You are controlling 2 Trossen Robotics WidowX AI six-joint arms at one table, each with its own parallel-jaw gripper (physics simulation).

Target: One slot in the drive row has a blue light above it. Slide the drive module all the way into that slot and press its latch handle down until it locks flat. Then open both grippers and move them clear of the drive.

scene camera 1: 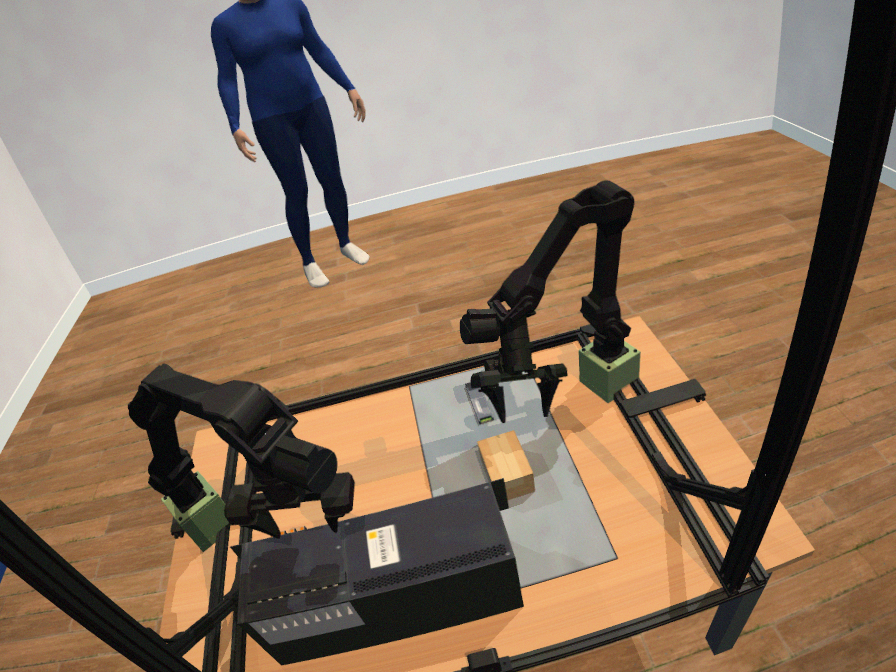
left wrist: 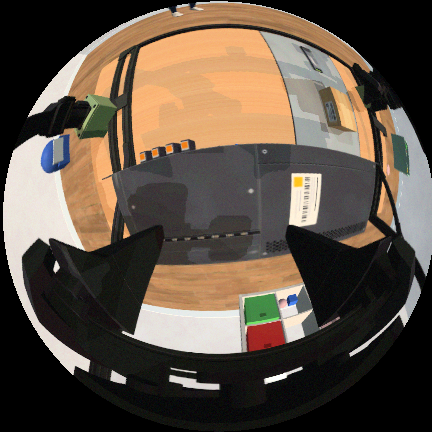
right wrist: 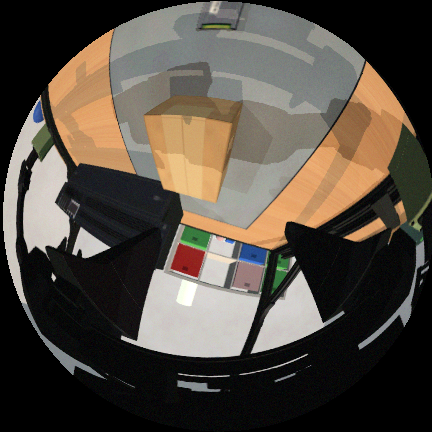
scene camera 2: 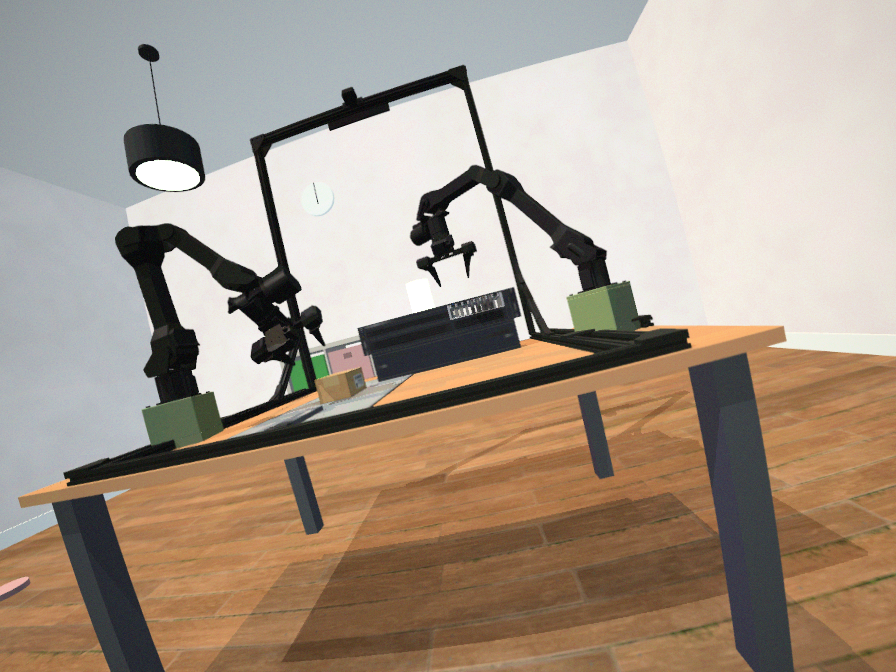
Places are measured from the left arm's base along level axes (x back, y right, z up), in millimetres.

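Where they show: left gripper, fingertip midpoint: (scene camera 1: 307,533) (left wrist: 226,231) (right wrist: 72,242) (scene camera 2: 454,282); right gripper, fingertip midpoint: (scene camera 1: 525,419) (right wrist: 224,231) (scene camera 2: 309,354); left arm's base, link origin: (scene camera 1: 188,496) (left wrist: 81,114) (scene camera 2: 597,288); right arm's base, link origin: (scene camera 1: 609,350) (scene camera 2: 179,399).
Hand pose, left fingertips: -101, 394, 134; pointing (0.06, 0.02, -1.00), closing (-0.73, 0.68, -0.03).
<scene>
Each offset is from my left fingertips to the centre of the thing, as dx, dy, dz. "*": to the spot under its first point. Level surfaces: height alone.
The drive module @(-527, -142, -234) (scene camera 1: 479,407) (left wrist: 312,59) (right wrist: 220,14) lies on the grey mat @(dz -239) (scene camera 1: 564,531), behind a cardboard box. The dark drive chassis @(-52, +57, -153) (scene camera 1: 441,517) (scene camera 2: 441,345) (left wrist: 200,187) (right wrist: 122,192) stands on the table. Its drive row @(* +90, +43, -80) (scene camera 2: 475,305) shows small in scene camera 2; I cannot make out a blue light or which slot it marks. My left gripper (scene camera 1: 302,530) (scene camera 2: 453,280) (left wrist: 226,231) is open and empty above the chassis's drive-row end. My right gripper (scene camera 1: 523,417) (scene camera 2: 307,352) (right wrist: 224,231) is open and empty above the mat, near the module and the box.
The cardboard box @(-393, +42, -209) (scene camera 1: 506,462) (scene camera 2: 340,385) (left wrist: 340,107) (right wrist: 192,150) stands on the mat between the module and the chassis. Several orange-marked parts @(* +3, -82, -71) (left wrist: 170,148) stick out along the chassis's edge. Black frame rails border the table, and an upright post (scene camera 1: 803,303) rises at the right.
</scene>
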